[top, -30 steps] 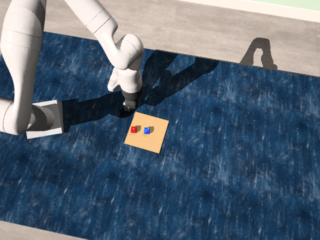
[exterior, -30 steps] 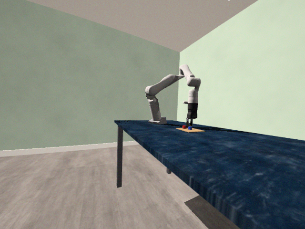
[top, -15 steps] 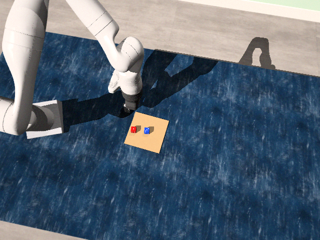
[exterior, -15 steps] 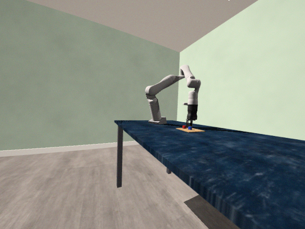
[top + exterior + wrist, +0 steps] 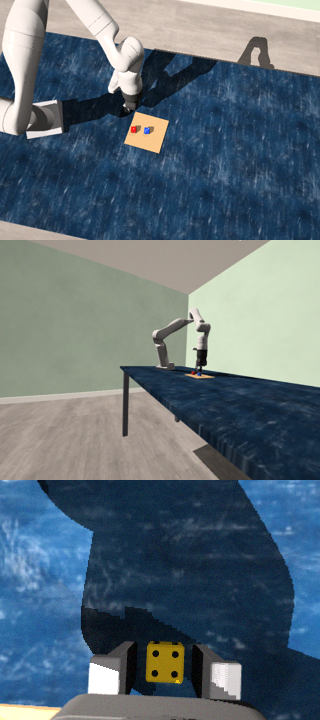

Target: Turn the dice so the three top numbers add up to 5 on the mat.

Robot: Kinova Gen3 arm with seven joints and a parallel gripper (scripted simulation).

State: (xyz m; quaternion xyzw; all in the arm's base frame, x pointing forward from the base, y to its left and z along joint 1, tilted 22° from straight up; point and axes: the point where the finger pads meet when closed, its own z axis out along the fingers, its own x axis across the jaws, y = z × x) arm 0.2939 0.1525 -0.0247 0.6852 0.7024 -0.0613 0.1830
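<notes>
Right now my hand is 10 mm above the yellow die. From my hand the other things lie so: red die (50 mm ahead, 90 mm to the right, 10 mm below); blue die (100 mm ahead, 80 mm to the right, 10 mm below); tan mat (100 mm ahead, 80 mm to the right, 20 mm below).
</notes>
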